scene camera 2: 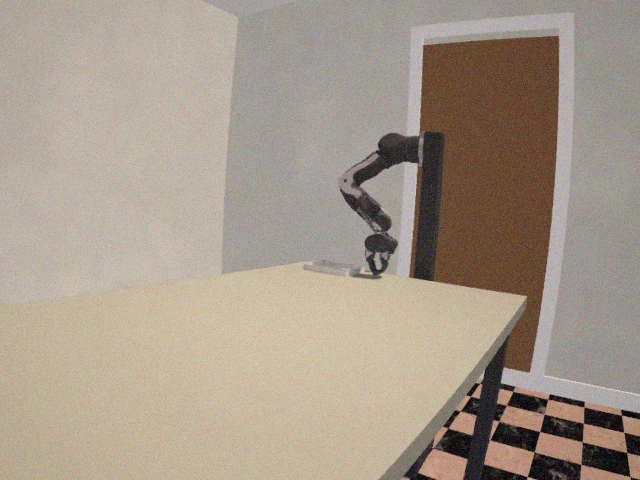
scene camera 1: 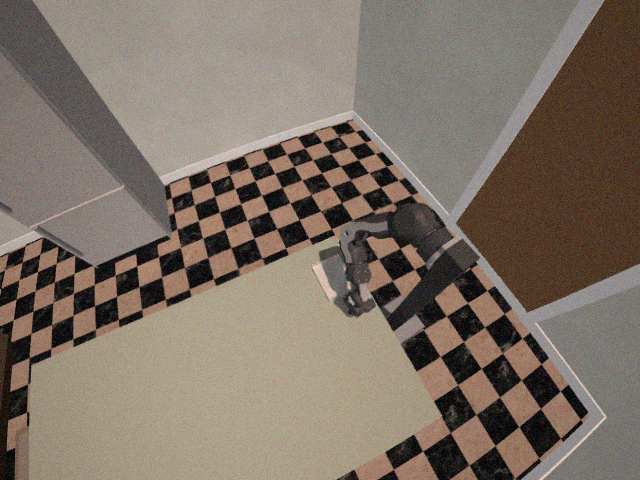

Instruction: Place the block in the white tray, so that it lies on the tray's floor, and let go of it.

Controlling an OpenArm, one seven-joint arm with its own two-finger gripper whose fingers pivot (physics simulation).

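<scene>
The white tray (scene camera 1: 323,281) (scene camera 2: 325,269) lies on the table near its far corner, partly shaded and partly covered by the arm in scene camera 1. My gripper (scene camera 1: 358,311) (scene camera 2: 377,272) points down beside the tray, outside its rim, on the right of it in scene camera 2. Its fingertips are together, low and close to the table top. No block shows between the fingers. The block does not show in either view; the fingers or the hand may hide it.
The pale table top (scene camera 1: 206,372) (scene camera 2: 232,361) stretches from the tray and gripper toward the cameras. The arm's dark post (scene camera 1: 431,284) (scene camera 2: 430,206) stands beyond the table edge, behind the gripper. A brown door (scene camera 1: 558,170) (scene camera 2: 491,155) is behind the post. A grey cabinet (scene camera 1: 98,222) stands at the left.
</scene>
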